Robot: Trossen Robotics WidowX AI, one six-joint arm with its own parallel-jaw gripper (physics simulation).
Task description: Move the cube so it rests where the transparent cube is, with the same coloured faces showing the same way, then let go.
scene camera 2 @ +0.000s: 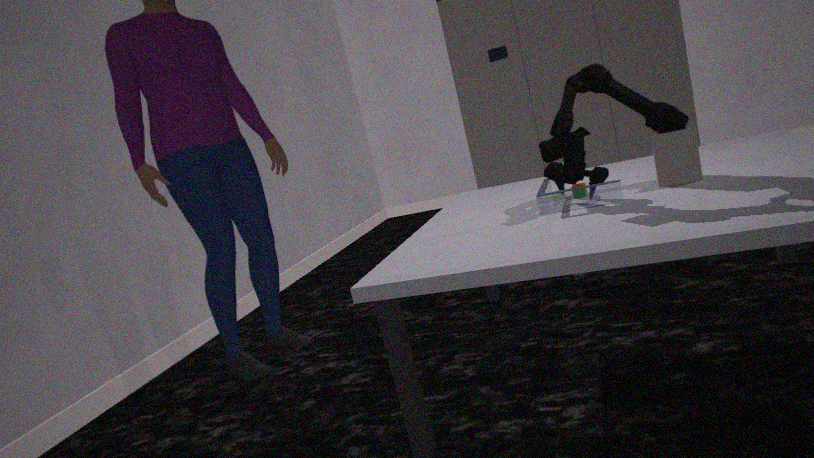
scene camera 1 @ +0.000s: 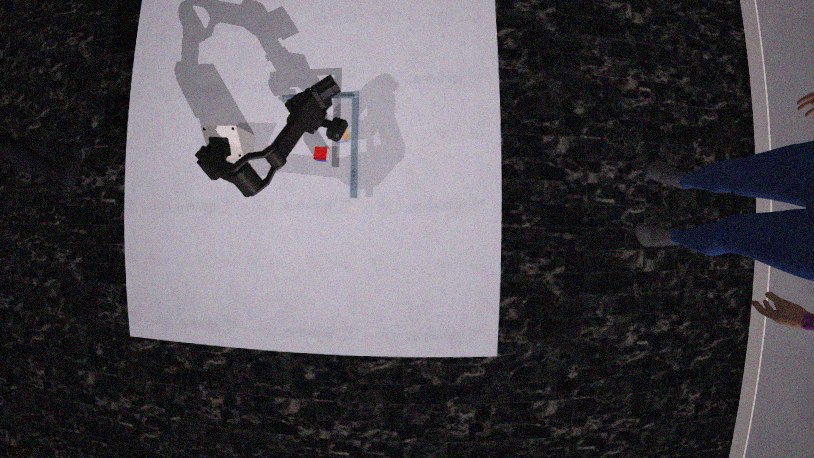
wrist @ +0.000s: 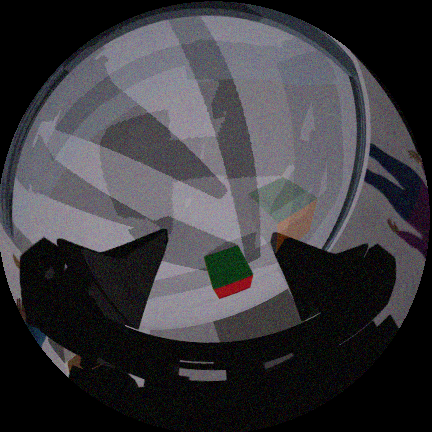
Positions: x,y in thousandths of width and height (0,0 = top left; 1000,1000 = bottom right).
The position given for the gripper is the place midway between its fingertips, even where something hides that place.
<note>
The gripper (scene camera 2: 708,429) is open, with nothing in its grasp. Also in view: a cube (wrist: 529,628). Also in view: a thin L-shaped frame (scene camera 2: 675,442).
The gripper also shows in the wrist view (wrist: 513,547). The thin L-shaped frame shows as well in scene camera 1 (scene camera 1: 436,213) and in the wrist view (wrist: 753,230).
</note>
